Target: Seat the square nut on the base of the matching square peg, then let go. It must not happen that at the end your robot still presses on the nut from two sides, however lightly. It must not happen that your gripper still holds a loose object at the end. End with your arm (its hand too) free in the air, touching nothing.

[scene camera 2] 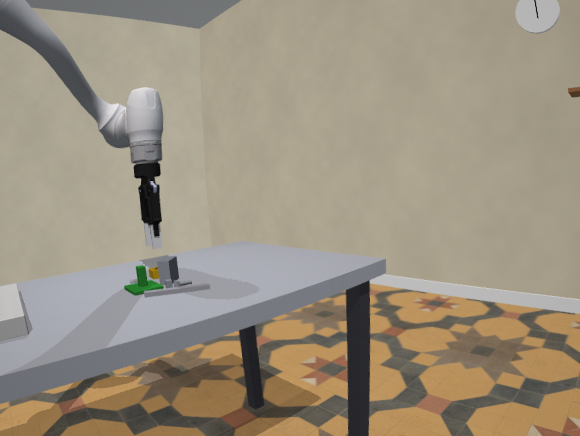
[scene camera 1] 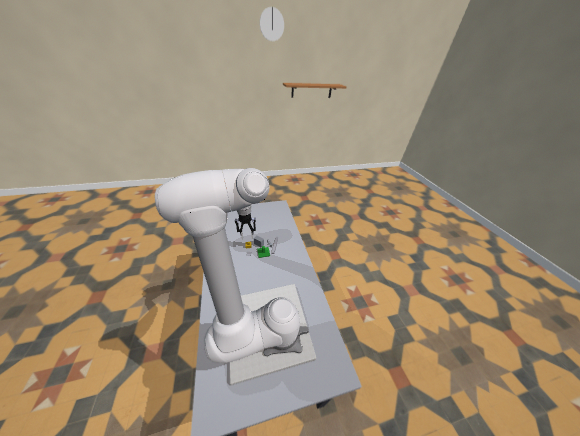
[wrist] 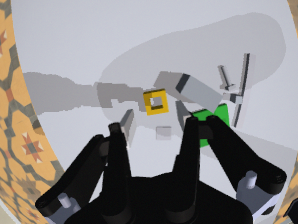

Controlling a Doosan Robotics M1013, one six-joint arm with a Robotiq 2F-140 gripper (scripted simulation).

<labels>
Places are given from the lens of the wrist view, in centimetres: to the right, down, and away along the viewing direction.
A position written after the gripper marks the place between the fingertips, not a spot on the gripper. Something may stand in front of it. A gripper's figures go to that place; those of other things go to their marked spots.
gripper (wrist: pixel 155 114): 1, 0, 22
grey block (wrist: pixel 188 86): 6, -4, 23
</labels>
